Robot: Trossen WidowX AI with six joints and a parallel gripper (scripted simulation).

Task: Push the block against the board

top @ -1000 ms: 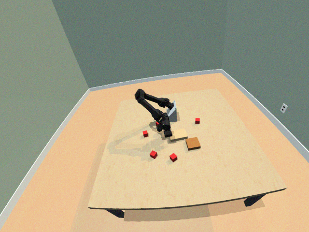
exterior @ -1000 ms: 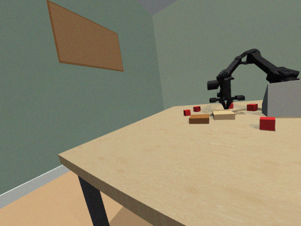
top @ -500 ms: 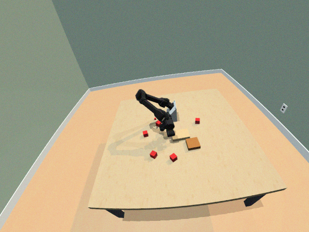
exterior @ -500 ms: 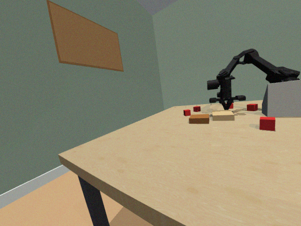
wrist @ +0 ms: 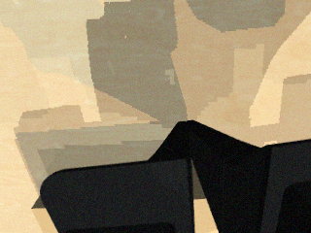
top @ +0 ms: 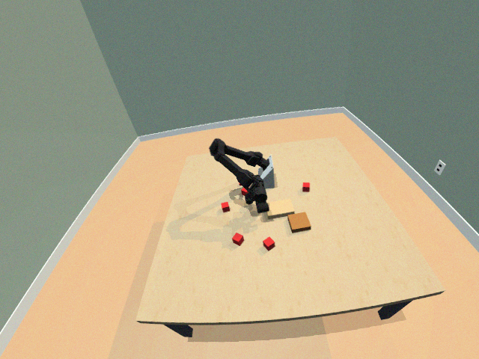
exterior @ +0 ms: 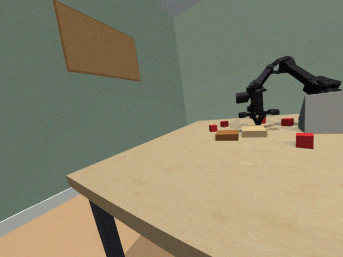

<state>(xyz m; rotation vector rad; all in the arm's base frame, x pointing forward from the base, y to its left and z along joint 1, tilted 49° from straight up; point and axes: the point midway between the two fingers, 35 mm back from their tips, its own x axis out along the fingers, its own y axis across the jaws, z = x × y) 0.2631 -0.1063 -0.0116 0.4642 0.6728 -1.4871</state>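
Right now my gripper tip is 30 mm short of the pale tan board, 100 mm to the right of it and 10 mm below it. Also, from my gripper tip: brown square block (130 mm ahead, 190 mm to the left, 10 mm above).
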